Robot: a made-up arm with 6 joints. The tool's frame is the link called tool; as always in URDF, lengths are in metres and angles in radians. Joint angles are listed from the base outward.
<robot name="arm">
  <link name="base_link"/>
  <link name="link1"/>
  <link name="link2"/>
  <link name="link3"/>
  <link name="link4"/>
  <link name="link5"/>
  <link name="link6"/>
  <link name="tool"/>
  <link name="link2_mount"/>
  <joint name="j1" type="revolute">
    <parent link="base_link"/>
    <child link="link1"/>
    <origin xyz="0 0 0.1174" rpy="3.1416 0 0"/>
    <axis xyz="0 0 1"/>
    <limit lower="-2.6" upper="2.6"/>
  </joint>
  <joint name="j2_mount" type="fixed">
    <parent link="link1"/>
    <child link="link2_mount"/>
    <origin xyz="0.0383 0.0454 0.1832" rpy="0 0 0"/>
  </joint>
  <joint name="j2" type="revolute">
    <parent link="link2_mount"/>
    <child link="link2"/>
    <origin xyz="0.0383 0.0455 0.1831" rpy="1.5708 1.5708 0"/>
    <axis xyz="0 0 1"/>
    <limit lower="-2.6" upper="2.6"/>
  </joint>
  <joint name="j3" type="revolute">
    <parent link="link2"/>
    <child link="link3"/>
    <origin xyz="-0.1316 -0.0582 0.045" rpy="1.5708 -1.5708 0"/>
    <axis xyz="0 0 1"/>
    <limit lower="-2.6" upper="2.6"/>
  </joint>
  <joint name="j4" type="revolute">
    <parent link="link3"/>
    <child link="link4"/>
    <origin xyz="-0.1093 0.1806 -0.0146" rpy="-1.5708 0 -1.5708"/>
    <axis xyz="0 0 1"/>
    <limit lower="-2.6" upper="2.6"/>
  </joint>
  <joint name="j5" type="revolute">
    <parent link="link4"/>
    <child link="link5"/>
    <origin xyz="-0.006 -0.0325 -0.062" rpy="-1.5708 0 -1.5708"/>
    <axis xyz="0 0 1"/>
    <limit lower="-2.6" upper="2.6"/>
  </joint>
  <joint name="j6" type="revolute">
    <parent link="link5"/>
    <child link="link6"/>
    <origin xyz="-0.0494 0.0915 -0.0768" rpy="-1.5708 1.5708 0"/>
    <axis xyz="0 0 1"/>
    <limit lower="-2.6" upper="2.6"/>
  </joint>
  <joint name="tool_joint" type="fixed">
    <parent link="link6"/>
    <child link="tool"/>
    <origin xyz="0.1 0.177 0.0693" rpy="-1.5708 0 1.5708"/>
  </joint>
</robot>
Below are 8 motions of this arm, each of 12 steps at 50 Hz.
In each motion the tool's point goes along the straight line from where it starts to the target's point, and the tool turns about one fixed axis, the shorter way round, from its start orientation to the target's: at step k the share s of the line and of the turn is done. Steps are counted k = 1, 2, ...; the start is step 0. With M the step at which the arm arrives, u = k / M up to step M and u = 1 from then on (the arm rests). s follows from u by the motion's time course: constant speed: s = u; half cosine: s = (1 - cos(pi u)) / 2; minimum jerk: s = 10 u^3 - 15 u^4 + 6 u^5.
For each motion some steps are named. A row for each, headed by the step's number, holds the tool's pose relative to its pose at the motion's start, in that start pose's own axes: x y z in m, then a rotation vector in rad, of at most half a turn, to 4 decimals.
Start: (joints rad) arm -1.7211 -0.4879 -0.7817 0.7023 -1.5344 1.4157
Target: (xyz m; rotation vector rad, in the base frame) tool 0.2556 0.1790 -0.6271 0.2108 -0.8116 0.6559
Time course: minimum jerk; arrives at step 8
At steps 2, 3, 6, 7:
2: 0.0007 0.0011 0.0025 -0.0022 -0.0082 0.0043
3: 0.0019 0.0029 0.0068 -0.0059 -0.0217 0.0114
6: 0.0061 0.0096 0.0220 -0.0191 -0.0706 0.0372
7: 0.0067 0.0105 0.0242 -0.0210 -0.0775 0.0409

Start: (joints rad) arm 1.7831 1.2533 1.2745 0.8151 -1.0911 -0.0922
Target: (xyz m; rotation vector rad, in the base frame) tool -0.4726 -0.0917 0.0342 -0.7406 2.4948 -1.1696
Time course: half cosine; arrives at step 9
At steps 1, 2, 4, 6, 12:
1: 0.0001 0.0007 -0.0003 0.0001 0.0010 0.0021
2: 0.0003 0.0026 -0.0012 0.0005 0.0040 0.0081
4: 0.0010 0.0091 -0.0043 0.0019 0.0140 0.0285
6: 0.0017 0.0165 -0.0079 0.0035 0.0255 0.0518
12: 0.0023 0.0219 -0.0105 0.0047 0.0340 0.0690

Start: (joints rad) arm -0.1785 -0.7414 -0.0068 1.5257 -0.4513 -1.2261
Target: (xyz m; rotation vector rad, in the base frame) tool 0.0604 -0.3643 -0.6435 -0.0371 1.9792 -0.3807
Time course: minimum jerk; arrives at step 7
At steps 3, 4, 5, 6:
3: -0.0015 -0.0009 0.0000 -0.0018 0.0071 0.0083
4: -0.0025 -0.0015 0.0000 -0.0031 0.0122 0.0142
5: -0.0034 -0.0020 -0.0001 -0.0042 0.0165 0.0193
6: -0.0039 -0.0023 -0.0001 -0.0048 0.0188 0.0220

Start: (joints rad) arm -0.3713 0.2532 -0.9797 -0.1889 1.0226 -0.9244
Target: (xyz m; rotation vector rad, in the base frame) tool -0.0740 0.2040 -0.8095 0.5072 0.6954 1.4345
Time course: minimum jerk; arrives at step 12
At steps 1, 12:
1: -0.0001 0.0003 -0.0003 0.0010 0.0004 0.0003
12: -0.0292 0.0612 -0.0537 0.1884 0.0877 0.0541

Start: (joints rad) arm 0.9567 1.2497 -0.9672 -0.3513 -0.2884 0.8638
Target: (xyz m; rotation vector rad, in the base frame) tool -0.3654 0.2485 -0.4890 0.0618 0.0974 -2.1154
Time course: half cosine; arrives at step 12
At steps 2, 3, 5, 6, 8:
2: -0.0007 -0.0009 0.0018 -0.0032 -0.0070 -0.0052
3: -0.0015 -0.0020 0.0038 -0.0070 -0.0153 -0.0113
5: -0.0039 -0.0050 0.0097 -0.0178 -0.0387 -0.0286
6: -0.0052 -0.0068 0.0131 -0.0240 -0.0523 -0.0386
8: -0.0078 -0.0101 0.0197 -0.0361 -0.0784 -0.0580

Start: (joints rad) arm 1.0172 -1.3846 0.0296 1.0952 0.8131 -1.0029
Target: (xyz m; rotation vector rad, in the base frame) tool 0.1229 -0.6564 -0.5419 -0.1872 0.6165 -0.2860
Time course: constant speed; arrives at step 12
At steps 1, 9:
1: 0.0018 -0.0005 0.0072 -0.0049 -0.0183 -0.0002
9: 0.0160 -0.0042 0.0644 -0.0444 -0.1646 -0.0019

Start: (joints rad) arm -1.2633 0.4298 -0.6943 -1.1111 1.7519 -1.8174
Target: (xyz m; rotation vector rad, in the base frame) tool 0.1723 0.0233 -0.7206 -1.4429 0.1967 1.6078
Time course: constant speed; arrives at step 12
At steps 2, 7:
2: -0.0026 0.0040 -0.0077 0.0161 0.0129 0.0133
7: -0.0093 0.0139 -0.0270 0.0563 0.0451 0.0465

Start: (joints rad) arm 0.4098 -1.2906 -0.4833 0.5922 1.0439 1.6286
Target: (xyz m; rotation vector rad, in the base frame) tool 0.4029 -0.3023 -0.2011 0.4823 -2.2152 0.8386
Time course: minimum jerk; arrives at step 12
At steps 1, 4, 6, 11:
1: 0.0000 -0.0001 0.0002 -0.0012 0.0004 0.0003
4: 0.0017 -0.0048 0.0088 -0.0491 0.0163 0.0109
6: 0.0041 -0.0114 0.0210 -0.1170 0.0388 0.0261
11: 0.0082 -0.0226 0.0417 -0.2327 0.0773 0.0518

